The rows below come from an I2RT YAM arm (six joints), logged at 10 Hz.
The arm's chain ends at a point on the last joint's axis. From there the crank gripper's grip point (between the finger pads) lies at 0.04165 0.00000 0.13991 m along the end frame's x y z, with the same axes.
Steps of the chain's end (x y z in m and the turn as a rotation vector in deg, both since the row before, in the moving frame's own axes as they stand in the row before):
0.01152, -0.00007, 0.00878, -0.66, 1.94, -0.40
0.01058, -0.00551, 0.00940, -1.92, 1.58, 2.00
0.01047, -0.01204, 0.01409, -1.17, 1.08, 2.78
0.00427, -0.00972, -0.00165, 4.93, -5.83, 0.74
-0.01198, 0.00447, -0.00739, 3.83, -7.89, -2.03
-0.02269, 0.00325, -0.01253, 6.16, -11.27, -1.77
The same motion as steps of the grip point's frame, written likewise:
0.01624, 0.00123, 0.00728, -0.66, 1.94, -0.40
0.01431, 0.00068, 0.00810, -1.92, 1.58, 2.00
0.01298, -0.00711, 0.01323, -1.17, 1.08, 2.78
-0.01006, -0.02146, 0.00136, 4.93, -5.83, 0.74
-0.03175, -0.00616, -0.00336, 3.83, -7.89, -2.03
-0.05103, -0.01295, -0.00798, 6.16, -11.27, -1.77

